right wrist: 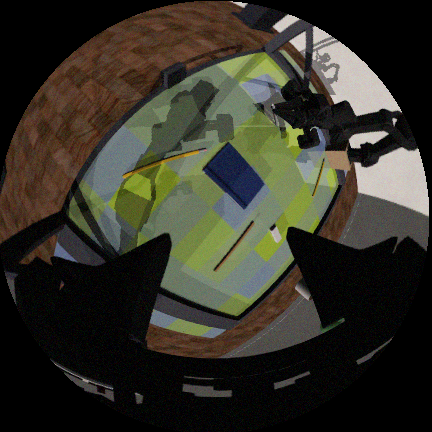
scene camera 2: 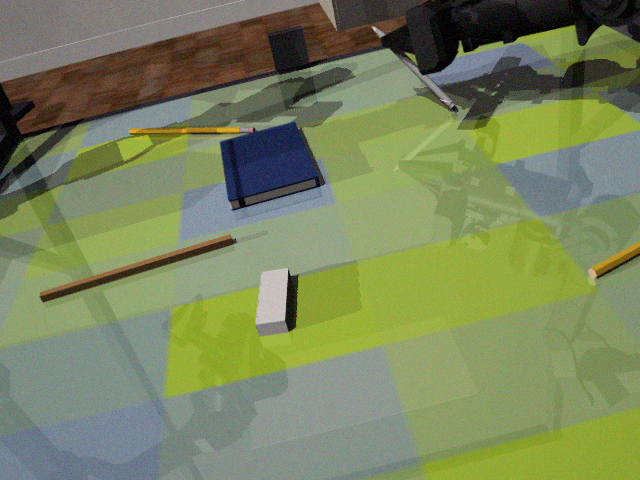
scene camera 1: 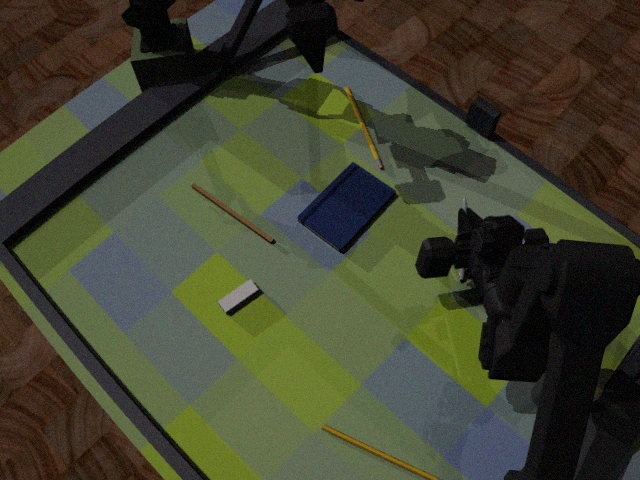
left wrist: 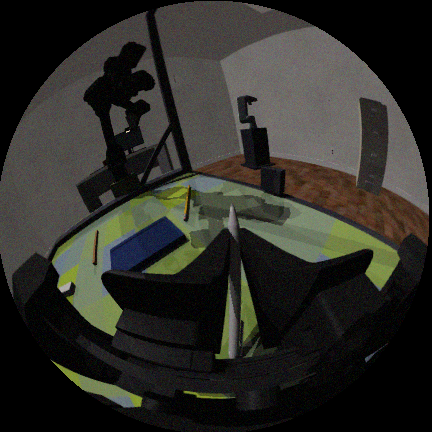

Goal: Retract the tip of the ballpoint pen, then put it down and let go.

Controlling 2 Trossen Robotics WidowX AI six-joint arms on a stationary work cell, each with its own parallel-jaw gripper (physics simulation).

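Places are measured from the left arm's base along level axes (x ahead, y left, z up), in centimetres.
Pixels of known places: left gripper, fingertip midpoint: [right wrist: 271, 107] [scene camera 2: 384, 41] [scene camera 1: 463, 210] [left wrist: 233, 233]; right gripper, fingertip midpoint: [right wrist: 230, 236] [scene camera 1: 316, 57] [left wrist: 121, 127]; left arm's base at its link origin: [right wrist: 349, 154]; right arm's base at its link origin: [scene camera 1: 158, 38] [left wrist: 122, 178].
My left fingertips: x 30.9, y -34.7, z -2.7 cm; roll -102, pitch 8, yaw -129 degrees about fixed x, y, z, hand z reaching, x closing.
Ahead of a thing's pixels: the offset from my left fingertips to its middle.
A slim grey-white ballpoint pen {dx -2.4, dy +2.4, dz -2.9 cm} [scene camera 1: 464, 203] [scene camera 2: 431, 85] [left wrist: 234, 300] is held tilted, its pointed end up and its other end low, close above the mat in the scene camera 2 view. My left gripper [scene camera 2: 393, 41] [left wrist: 233, 233] is shut on the pen, the fingers around its shaft nearer the pointed end. Whether the writing tip is out is too small to tell. In the scene camera 1 view the left gripper's body hides the middle of the pen. My right gripper [scene camera 1: 318, 70] [right wrist: 230, 236] is open and empty, high over the far end of the table.
A dark blue notebook {dx +16.2, dy +7.3, dz -7.2 cm} [scene camera 1: 347, 207] [scene camera 2: 271, 162] [left wrist: 147, 245] [right wrist: 234, 175] lies mid-table. A yellow pencil {dx +24.6, dy -7.3, dz -7.4 cm} [scene camera 1: 364, 126] [scene camera 2: 191, 130], a brown stick {dx +29.6, dy +20.2, dz -7.4 cm} [scene camera 1: 232, 212] [scene camera 2: 136, 267], a white eraser {dx +18.2, dy +30.0, dz -7.2 cm} [scene camera 1: 239, 296] [scene camera 2: 272, 299] and another yellow pencil {dx -13.1, dy +33.8, dz -7.4 cm} [scene camera 1: 379, 453] [scene camera 2: 615, 260] lie around it.
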